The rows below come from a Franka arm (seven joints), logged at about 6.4 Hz.
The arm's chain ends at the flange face. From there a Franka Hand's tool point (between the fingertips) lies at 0.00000 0.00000 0.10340 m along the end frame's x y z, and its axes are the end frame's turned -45 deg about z.
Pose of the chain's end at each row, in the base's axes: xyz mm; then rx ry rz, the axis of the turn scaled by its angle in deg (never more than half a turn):
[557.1, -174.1, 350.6, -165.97, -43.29, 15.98]
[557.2, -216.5, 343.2, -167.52, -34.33, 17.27]
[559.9, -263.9, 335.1, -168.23, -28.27, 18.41]
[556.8, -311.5, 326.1, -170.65, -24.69, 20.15]
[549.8, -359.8, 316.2, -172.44, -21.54, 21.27]
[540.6, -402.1, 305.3, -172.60, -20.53, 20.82]
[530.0, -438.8, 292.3, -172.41, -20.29, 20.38]
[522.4, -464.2, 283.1, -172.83, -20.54, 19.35]
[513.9, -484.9, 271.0, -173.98, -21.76, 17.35]
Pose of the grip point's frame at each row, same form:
[535.2, -165.5, 249.9, -134.34, -101.67, 10.12]
[534.1, -206.4, 242.9, -138.91, -93.98, 11.07]
[535.8, -252.7, 235.2, -141.64, -88.64, 11.92]
[531.6, -303.6, 226.1, -144.72, -86.04, 14.55]
[524.0, -354.1, 216.2, -147.20, -83.69, 16.34]
[515.4, -396.2, 205.2, -147.81, -82.89, 15.94]
[505.2, -432.3, 192.1, -147.83, -82.66, 15.40]
[498.9, -458.2, 182.6, -148.29, -83.14, 14.67]
[493.0, -480.6, 169.8, -149.19, -84.85, 13.50]

